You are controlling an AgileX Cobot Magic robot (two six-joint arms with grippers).
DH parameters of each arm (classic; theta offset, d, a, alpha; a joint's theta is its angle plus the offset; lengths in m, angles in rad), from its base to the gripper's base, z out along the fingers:
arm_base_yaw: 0 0.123 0 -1.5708
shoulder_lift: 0.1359 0 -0.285 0
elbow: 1.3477 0 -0.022 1.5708
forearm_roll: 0 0.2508 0 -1.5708
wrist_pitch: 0 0 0.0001 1.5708
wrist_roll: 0 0.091 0 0
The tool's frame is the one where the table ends.
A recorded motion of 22 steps. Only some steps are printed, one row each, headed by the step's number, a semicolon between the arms.
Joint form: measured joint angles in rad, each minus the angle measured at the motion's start. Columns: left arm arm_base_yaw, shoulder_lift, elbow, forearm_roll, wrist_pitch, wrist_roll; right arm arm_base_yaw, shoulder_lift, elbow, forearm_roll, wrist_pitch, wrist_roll.
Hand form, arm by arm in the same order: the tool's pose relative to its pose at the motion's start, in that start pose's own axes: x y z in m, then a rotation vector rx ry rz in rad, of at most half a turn. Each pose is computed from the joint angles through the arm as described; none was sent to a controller.
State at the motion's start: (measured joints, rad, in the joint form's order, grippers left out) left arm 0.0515 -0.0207 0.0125 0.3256 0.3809 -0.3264; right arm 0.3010 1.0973 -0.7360 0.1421 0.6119 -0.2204
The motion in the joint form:
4: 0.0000 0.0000 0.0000 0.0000 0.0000 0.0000; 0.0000 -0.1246 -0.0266 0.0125 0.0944 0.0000
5: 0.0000 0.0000 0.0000 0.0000 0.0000 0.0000; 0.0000 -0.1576 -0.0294 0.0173 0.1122 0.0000
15: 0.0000 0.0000 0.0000 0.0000 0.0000 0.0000; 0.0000 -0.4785 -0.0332 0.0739 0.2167 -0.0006
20: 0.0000 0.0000 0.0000 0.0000 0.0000 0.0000; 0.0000 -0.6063 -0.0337 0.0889 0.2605 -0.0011
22: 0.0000 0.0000 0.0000 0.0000 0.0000 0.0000; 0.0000 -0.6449 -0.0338 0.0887 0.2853 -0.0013
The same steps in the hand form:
4: 0.0000 0.0000 0.0000 0.0000 0.0000 0.0000; 0.0010 0.0048 -0.0367 -0.0126 -0.0593 -0.0038
5: 0.0000 0.0000 0.0000 0.0000 0.0000 0.0000; 0.0025 0.0062 -0.0456 -0.0160 -0.0781 -0.0038
15: 0.0000 0.0000 0.0000 0.0000 0.0000 0.0000; 0.0315 0.0204 -0.1228 -0.0497 -0.3055 -0.0063
20: 0.0000 0.0000 0.0000 0.0000 0.0000 0.0000; 0.0500 0.0261 -0.1494 -0.0596 -0.3916 -0.0179
22: 0.0000 0.0000 0.0000 0.0000 0.0000 0.0000; 0.0572 0.0277 -0.1564 -0.0608 -0.4056 -0.0251

